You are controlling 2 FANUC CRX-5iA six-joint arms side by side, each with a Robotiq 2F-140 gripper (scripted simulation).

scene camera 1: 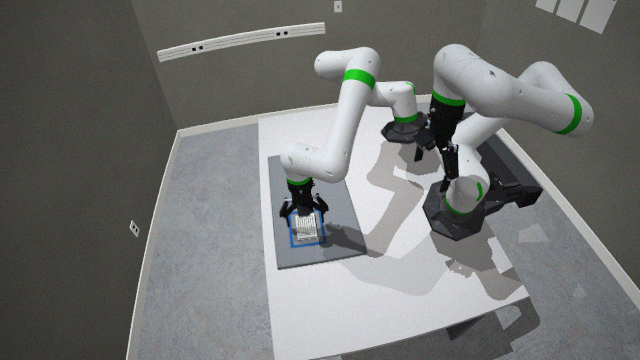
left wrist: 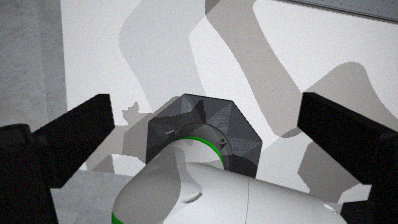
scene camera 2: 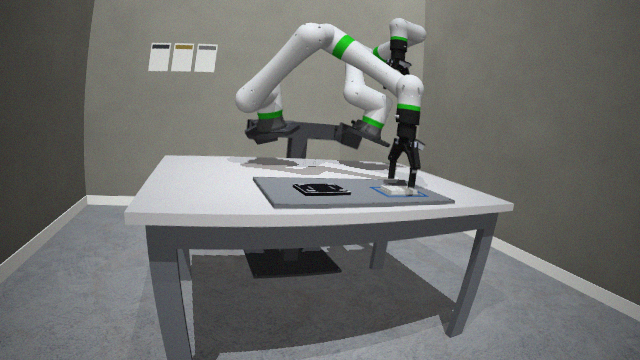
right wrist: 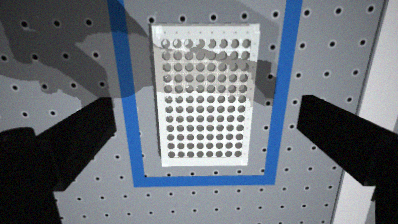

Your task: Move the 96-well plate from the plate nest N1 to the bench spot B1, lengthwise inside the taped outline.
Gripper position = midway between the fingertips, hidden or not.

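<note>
There is a white 96-well plate (right wrist: 192, 62) in sight, though in the left wrist view the plate is out of frame. I can see my right gripper (right wrist: 207, 113). My left gripper appears in scene camera 1 at (scene camera 1: 430, 174), and the left wrist view shows that same left gripper at (left wrist: 206, 110).
</note>
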